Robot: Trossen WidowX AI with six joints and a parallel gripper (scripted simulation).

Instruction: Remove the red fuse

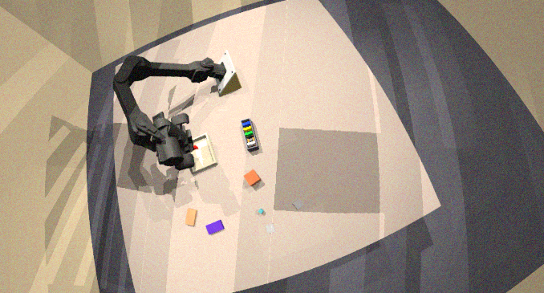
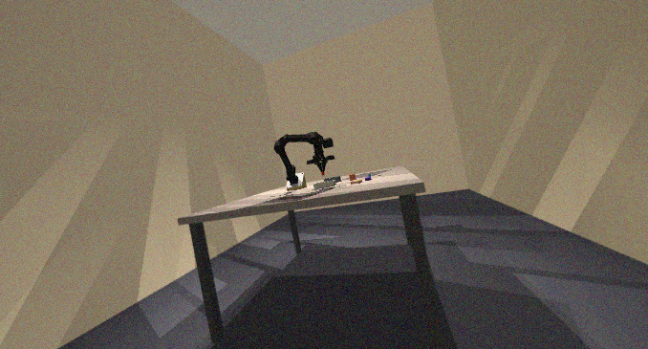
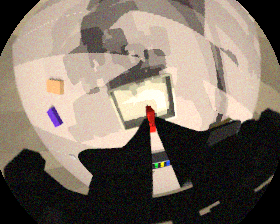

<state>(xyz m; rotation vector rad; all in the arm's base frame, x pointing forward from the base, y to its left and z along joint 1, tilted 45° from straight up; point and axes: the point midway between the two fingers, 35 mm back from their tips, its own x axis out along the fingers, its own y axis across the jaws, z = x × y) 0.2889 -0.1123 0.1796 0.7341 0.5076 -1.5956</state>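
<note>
My gripper tip is now 1 cm above the red fuse. Also, from my gripper tip: cream tray 9 cm below.
</note>
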